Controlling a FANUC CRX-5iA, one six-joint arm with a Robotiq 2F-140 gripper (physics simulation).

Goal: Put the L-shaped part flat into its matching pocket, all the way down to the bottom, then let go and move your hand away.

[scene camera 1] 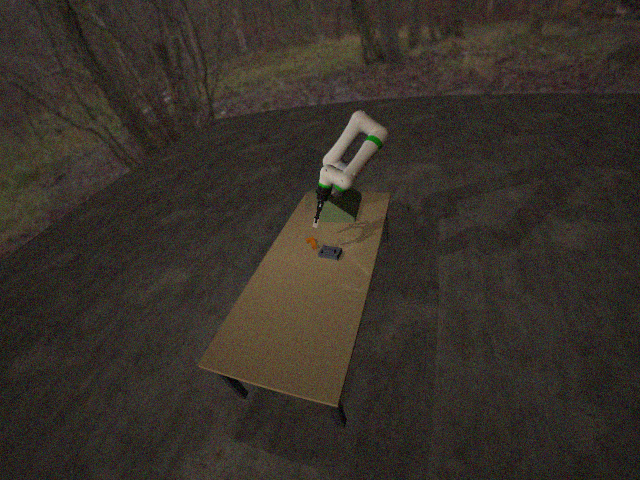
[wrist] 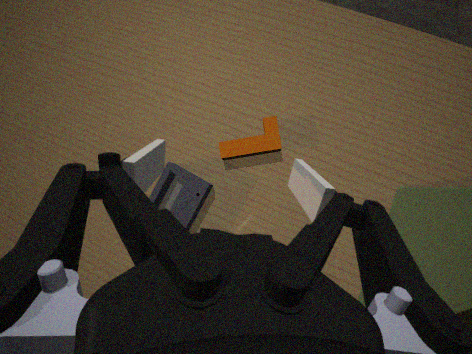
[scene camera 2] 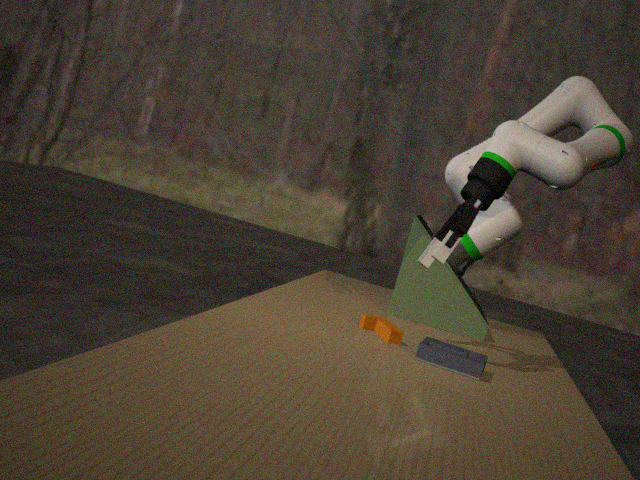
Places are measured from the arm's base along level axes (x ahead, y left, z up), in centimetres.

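Pixels of known places: gripper, fingertip midpoint: (scene camera 1: 315, 223) (wrist: 229, 163) (scene camera 2: 429, 262); arm's base at its link origin: (scene camera 1: 335, 191).
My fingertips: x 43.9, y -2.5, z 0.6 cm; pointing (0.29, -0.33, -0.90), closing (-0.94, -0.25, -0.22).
Ahead of a thing's pixels: the offset from my fingertips to its top centre. Level surfaces: height alone.
The orange L-shaped part {dz -16.0, dx +1.5, dy -6.4 cm} (scene camera 1: 312, 242) (scene camera 2: 382, 328) (wrist: 250, 145) lies on the table, apart from the dark grey block. The dark grey block with the pocket {dz -15.3, dx +10.1, dy +10.7 cm} (scene camera 1: 330, 252) (scene camera 2: 451, 357) (wrist: 191, 192) sits on the table beside the part; in the wrist view a finger covers some of it. My gripper (scene camera 1: 315, 224) (scene camera 2: 434, 256) (wrist: 229, 163) is wide open with nothing between its pale fingertips. It hangs above the table, up from the part and the block. In the wrist view the part shows ahead of the gap between the fingertips.
A green wedge-shaped stand (scene camera 1: 336, 212) (scene camera 2: 434, 299) (wrist: 435, 240) rises from the table by the arm's base, close behind the gripper in scene camera 2. The long wooden table {dz -18.9 cm} (scene camera 1: 294, 320) (scene camera 2: 232, 392) (wrist: 125, 65) bears all of these.
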